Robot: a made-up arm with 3 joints. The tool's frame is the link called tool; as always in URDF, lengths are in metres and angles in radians. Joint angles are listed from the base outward. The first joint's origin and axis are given. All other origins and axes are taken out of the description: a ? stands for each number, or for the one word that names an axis. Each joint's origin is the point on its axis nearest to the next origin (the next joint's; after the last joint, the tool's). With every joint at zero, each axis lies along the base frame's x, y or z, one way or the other. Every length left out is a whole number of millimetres.
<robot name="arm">
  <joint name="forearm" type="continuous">
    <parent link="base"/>
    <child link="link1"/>
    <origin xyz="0 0 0.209" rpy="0 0 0"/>
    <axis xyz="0 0 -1"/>
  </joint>
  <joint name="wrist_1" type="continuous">
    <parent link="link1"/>
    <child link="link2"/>
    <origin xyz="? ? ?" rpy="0 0 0"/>
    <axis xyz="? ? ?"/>
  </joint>
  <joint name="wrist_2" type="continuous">
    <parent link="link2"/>
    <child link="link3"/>
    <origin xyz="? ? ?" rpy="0 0 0"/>
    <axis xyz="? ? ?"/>
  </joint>
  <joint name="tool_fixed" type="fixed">
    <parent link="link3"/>
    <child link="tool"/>
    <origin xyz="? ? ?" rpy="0 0 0"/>
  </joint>
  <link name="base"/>
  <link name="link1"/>
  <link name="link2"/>
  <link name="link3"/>
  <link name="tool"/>
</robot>
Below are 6 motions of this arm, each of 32 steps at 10 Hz.
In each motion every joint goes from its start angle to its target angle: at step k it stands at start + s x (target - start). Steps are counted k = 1, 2, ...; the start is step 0. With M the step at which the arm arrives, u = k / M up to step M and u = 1 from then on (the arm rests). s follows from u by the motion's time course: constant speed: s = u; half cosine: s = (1 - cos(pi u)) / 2; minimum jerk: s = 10 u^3 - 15 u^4 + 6 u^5.
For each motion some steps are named. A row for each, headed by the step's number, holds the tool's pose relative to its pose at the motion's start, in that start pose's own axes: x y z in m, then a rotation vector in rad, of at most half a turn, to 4 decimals.
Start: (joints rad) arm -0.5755 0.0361 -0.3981
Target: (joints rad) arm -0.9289 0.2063 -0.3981
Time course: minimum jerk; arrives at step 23
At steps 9, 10, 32:
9: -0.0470 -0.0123 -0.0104 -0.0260 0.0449 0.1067
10: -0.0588 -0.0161 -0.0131 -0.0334 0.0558 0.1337
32: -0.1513 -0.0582 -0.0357 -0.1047 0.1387 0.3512

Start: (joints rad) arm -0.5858 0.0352 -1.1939
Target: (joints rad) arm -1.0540 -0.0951 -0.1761
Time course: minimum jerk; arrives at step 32
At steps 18, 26, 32:
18: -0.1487 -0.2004 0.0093 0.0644 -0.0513 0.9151
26: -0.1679 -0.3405 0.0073 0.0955 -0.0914 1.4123
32: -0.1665 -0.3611 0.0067 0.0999 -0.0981 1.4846

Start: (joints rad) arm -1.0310 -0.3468 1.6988
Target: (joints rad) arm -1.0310 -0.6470 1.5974
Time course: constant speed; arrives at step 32
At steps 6, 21, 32:
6: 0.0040 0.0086 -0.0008 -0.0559 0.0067 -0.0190
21: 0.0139 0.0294 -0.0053 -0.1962 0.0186 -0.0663
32: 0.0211 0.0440 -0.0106 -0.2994 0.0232 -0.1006

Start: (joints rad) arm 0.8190 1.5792 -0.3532
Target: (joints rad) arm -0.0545 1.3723 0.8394
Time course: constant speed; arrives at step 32
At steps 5, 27, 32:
5: -0.0331 -0.0083 -0.0664 -0.1238 -0.0664 0.1871
27: -0.1053 -0.1869 -0.3178 -0.7876 -0.0574 1.0143
32: -0.1038 -0.2477 -0.3492 -0.9520 0.0233 1.1908

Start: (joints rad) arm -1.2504 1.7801 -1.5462
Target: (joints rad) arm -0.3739 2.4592 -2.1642
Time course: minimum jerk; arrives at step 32
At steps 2, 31, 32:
2: 0.0002 0.0001 0.0003 -0.0015 0.0019 -0.0010
31: 0.0384 -0.0433 0.0885 -0.8145 0.5476 -0.1016
32: 0.0384 -0.0434 0.0885 -0.8148 0.5477 -0.1016

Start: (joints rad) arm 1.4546 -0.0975 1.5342
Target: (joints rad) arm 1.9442 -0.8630 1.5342
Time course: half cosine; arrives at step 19
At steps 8, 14, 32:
8: 0.0226 -0.0201 -0.0166 -0.2894 0.0338 -0.1800
14: 0.0504 -0.0583 -0.0521 -0.6386 0.1465 -0.3816
32: 0.0584 -0.0761 -0.0678 -0.7578 0.2041 -0.4448

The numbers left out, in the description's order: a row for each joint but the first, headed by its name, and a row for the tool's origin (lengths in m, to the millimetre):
wrist_1: xyz -0.079 0.352 0, axis 0 1 0
wrist_2: xyz 0.139 0 0.14, axis 0 0 1
tool: xyz -0.043 0.155 0

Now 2 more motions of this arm.
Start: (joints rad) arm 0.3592 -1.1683 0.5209
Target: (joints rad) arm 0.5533 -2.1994 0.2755
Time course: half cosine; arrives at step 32
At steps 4, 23, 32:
4: -0.0014 0.0037 -0.0023 -0.0253 -0.0307 -0.0121
23: -0.0314 0.0759 -0.0832 -0.4932 -0.7019 -0.1850
32: -0.0381 0.0894 -0.1112 -0.5855 -0.8707 -0.1996

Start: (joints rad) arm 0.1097 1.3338 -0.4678
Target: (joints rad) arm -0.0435 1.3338 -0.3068
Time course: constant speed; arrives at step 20
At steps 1, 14, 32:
1: -0.0024 -0.0001 -0.0038 -0.0067 -0.0033 0.0098
14: -0.0319 -0.0054 -0.0538 -0.0956 -0.0417 0.1378
32: -0.0445 -0.0102 -0.0771 -0.1381 -0.0563 0.1967

